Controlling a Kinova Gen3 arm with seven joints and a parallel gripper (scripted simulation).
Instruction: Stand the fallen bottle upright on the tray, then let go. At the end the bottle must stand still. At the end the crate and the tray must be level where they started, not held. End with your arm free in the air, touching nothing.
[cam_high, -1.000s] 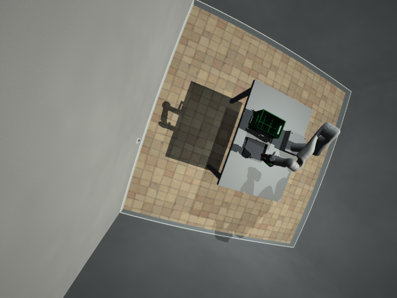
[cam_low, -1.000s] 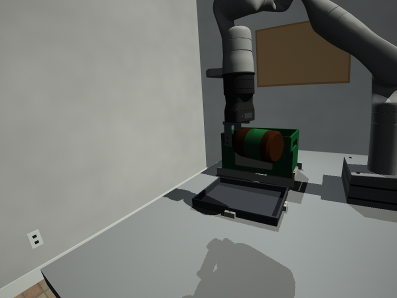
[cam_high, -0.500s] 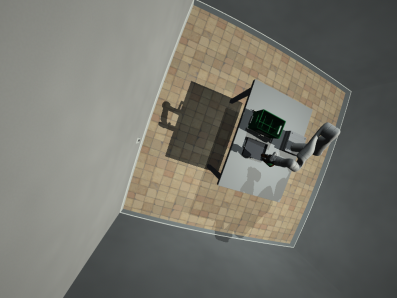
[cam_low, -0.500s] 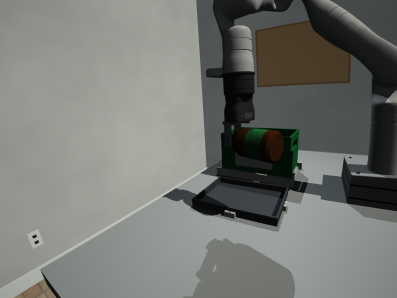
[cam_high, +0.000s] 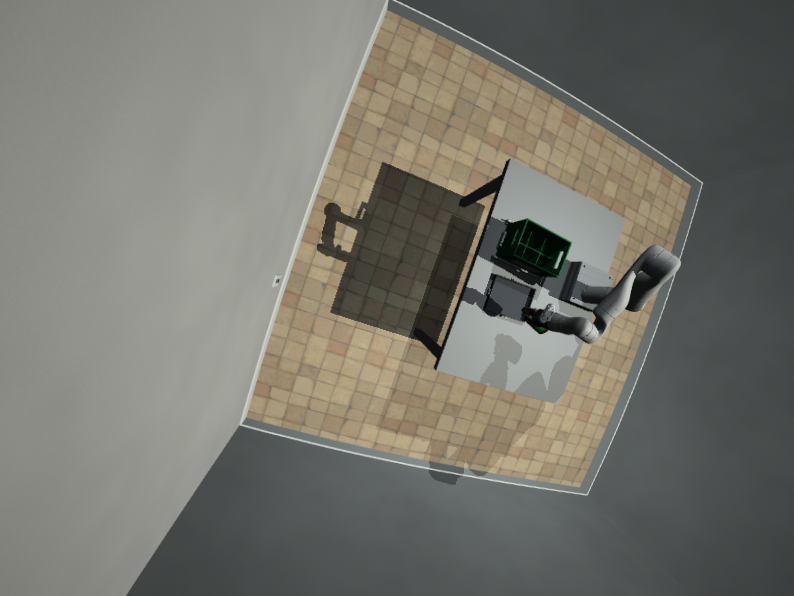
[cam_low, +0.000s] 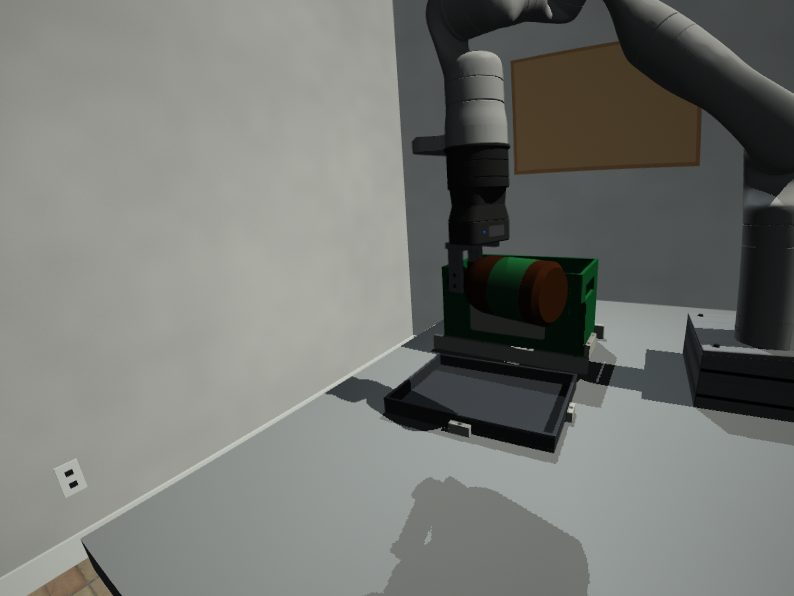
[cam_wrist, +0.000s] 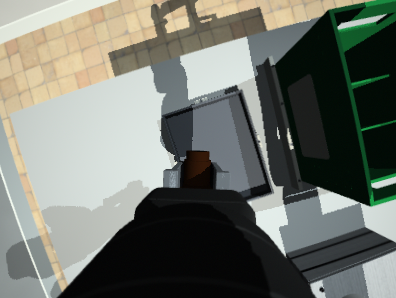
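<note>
My hand is 50 mm past the brown bottle, 10 mm to the right of it and 10 mm above it. Round my hand: green crate 70 mm ahead, 300 mm to the right, 120 mm below; black tray 50 mm to the right, 190 mm below.
</note>
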